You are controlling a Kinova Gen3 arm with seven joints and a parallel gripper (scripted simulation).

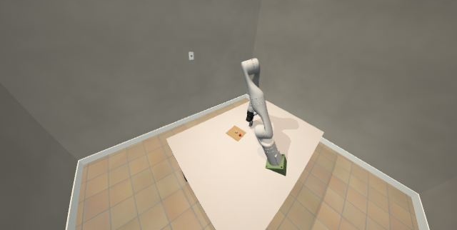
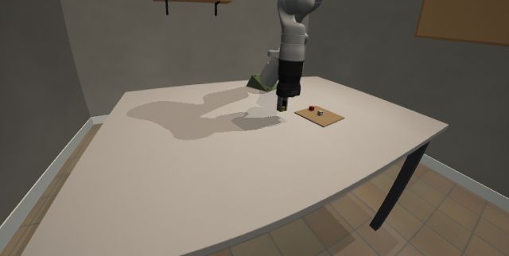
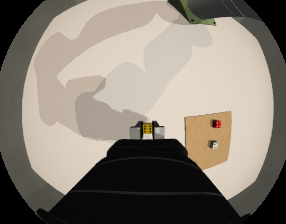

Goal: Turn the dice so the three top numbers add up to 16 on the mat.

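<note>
Now: the white die 15 cm to the left of my hand, 5 cm ahead of it and 4 cm below it. Also, from my hand: tan mat 15 cm to the left, 5 cm ahead, 4 cm below; then red die 15 cm to the left, 4 cm below; then yellow die 1 cm below.
</note>
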